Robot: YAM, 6 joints.
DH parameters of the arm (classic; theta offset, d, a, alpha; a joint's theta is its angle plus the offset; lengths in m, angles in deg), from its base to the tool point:
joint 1: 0 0.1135 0.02 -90
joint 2: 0 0 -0.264 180
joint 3: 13.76 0 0.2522 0
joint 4: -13.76 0 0.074 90
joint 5: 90 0 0 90
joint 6: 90 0.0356 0 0
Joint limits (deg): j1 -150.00..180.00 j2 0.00..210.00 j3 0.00..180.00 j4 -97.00..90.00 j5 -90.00..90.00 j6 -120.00..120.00
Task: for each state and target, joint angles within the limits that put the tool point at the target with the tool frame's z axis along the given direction. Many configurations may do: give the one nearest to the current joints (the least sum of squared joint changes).
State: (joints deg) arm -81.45 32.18 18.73 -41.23 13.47 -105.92
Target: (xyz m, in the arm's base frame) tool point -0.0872 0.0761 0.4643 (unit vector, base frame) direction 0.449 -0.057 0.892
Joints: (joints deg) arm -37.13 2.97 59.65 9.57 -13.04 -105.92
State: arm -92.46 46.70 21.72 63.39 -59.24 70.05
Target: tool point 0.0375 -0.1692 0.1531 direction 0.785 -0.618 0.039
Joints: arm -86.29 75.28 0.12 78.51 -48.03 70.05
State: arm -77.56 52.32 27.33 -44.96 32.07 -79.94
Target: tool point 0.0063 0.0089 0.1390 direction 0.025 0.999 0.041
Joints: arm -78.53 92.78 4.74 -94.37 -12.89 -79.94
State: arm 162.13 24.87 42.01 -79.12 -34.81 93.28
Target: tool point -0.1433 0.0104 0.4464 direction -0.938 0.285 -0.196
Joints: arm 179.87 47.70 73.24 -37.34 16.43 93.28
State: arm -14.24 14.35 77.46 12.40 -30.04 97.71
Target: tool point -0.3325 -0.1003 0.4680 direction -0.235 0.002 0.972
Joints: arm 17.21 1.79 96.24 8.52 -4.10 97.71
